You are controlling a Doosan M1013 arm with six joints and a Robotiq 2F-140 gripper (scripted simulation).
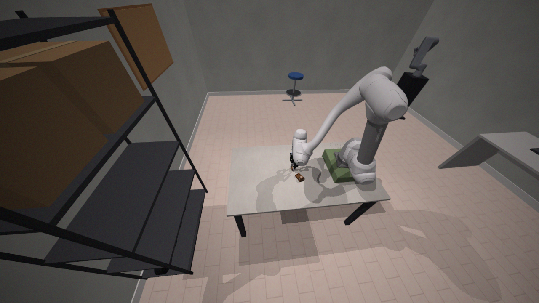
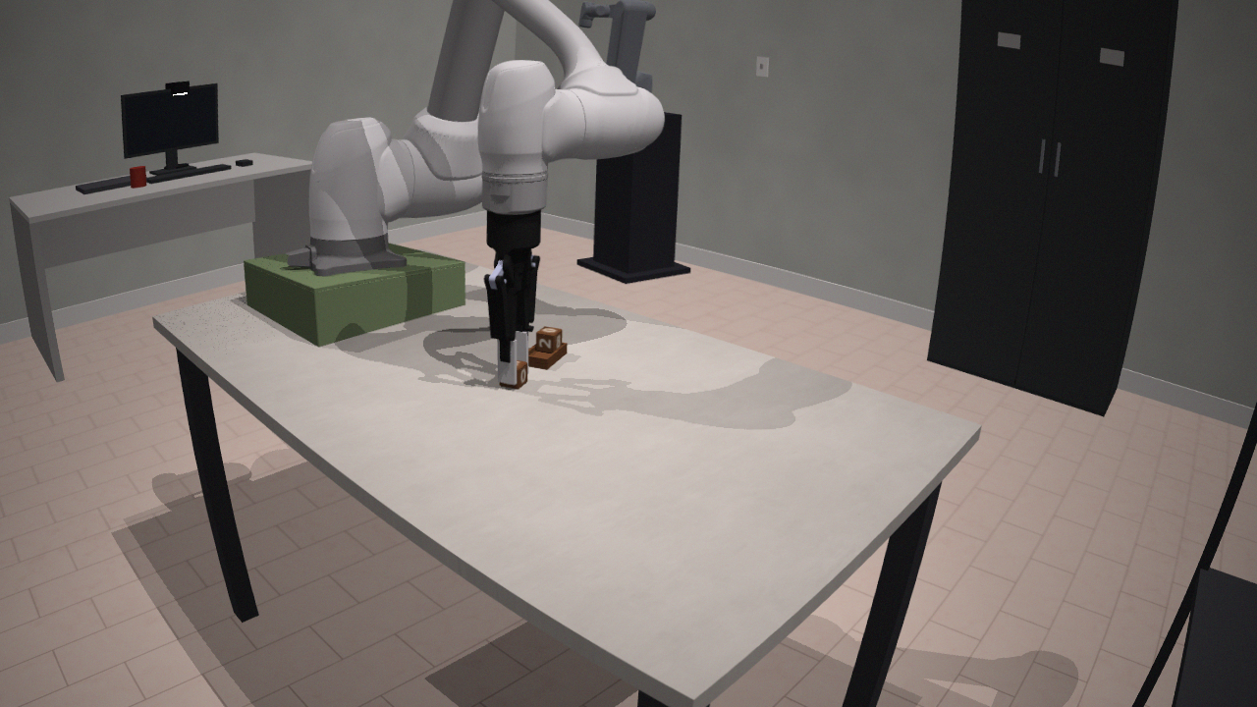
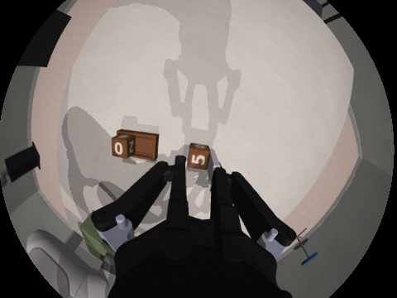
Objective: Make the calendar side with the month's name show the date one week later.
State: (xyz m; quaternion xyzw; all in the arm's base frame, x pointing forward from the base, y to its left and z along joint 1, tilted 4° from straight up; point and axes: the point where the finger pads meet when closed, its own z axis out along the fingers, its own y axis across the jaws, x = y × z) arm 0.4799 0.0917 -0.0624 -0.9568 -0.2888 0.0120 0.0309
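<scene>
Right now the brown cube is 3 cm below my hand. Also, from my hand: brown tray (9 cm to the left, 6 cm behind, 3 cm below).
</scene>
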